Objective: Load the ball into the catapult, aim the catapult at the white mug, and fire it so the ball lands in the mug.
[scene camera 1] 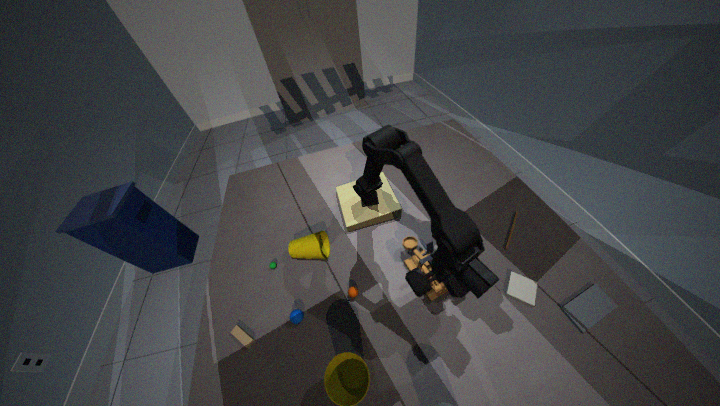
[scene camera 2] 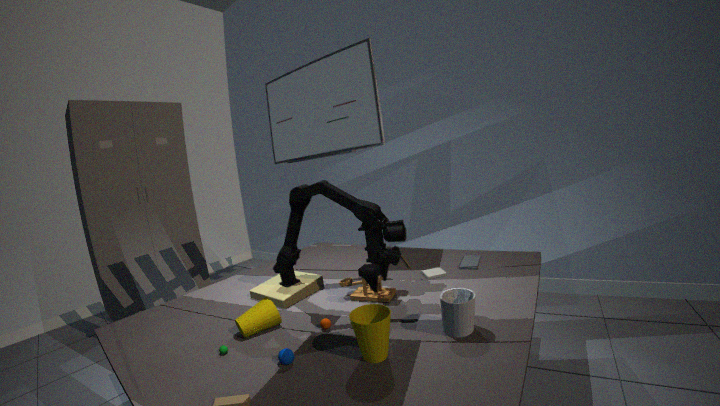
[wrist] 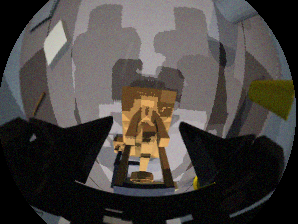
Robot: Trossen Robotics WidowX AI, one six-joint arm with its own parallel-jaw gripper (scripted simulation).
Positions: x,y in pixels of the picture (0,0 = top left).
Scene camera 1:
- my gripper: 435,278
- yellow cup: 316,245
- white pad: 519,287
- grey pad: 585,310
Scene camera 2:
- my gripper: 380,286
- yellow cup: 264,315
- yellow cup: 371,322
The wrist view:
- my gripper: 147,122
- white pad: 55,43
